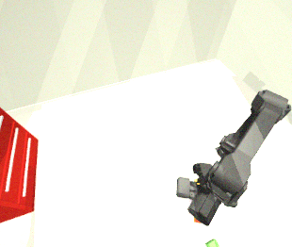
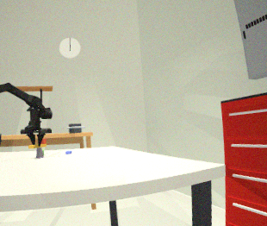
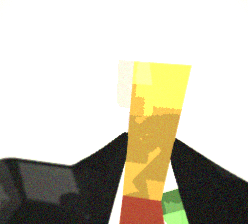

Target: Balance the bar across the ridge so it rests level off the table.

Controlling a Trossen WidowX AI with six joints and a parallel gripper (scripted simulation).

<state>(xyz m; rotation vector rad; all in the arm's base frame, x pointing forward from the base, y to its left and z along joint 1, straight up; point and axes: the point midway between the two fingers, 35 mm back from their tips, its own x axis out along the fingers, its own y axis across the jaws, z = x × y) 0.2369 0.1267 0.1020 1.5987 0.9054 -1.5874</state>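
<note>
The yellow bar is 20 mm ahead of my gripper tip, 30 mm to the left of it and 10 mm above it. From my gripper tip the other things lie so: green-edged piece 20 mm ahead, 170 mm to the left, 50 mm below; then blue block 200 mm ahead, 160 mm to the left, 60 mm below.
</note>
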